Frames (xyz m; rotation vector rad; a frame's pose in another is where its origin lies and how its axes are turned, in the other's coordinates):
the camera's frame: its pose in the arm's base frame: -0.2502 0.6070 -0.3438 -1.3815 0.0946 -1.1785
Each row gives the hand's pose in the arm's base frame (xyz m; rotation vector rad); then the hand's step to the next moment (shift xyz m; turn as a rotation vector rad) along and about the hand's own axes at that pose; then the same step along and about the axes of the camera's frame.
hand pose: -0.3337 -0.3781 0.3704 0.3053 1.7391 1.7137
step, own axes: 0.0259 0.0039 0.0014 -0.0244 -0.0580 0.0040
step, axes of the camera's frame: -0.0229 -0.0126 -0.0023 0.0027 0.0630 -0.0010
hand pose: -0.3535 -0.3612 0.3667 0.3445 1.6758 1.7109
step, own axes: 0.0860 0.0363 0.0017 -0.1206 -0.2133 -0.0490
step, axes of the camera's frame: -0.0681 -0.0638 -0.0029 0.0479 0.2370 -0.0632
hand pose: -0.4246 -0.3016 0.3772 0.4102 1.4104 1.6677
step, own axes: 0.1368 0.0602 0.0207 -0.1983 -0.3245 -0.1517
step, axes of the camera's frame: -0.1107 -0.0964 0.0350 0.0799 0.3618 -0.1743
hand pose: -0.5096 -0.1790 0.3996 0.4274 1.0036 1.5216
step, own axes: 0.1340 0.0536 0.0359 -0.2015 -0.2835 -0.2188
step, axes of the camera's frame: -0.0990 -0.0756 0.0812 0.0574 0.3275 -0.2415
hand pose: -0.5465 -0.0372 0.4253 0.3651 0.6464 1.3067
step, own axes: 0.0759 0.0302 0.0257 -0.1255 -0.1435 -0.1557
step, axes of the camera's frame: -0.0441 -0.0345 0.0648 0.0165 0.1772 -0.1700
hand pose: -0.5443 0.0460 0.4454 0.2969 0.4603 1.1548
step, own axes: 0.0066 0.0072 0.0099 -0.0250 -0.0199 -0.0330
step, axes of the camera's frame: 0.0005 -0.0097 0.0100 -0.0015 0.0282 -0.0363
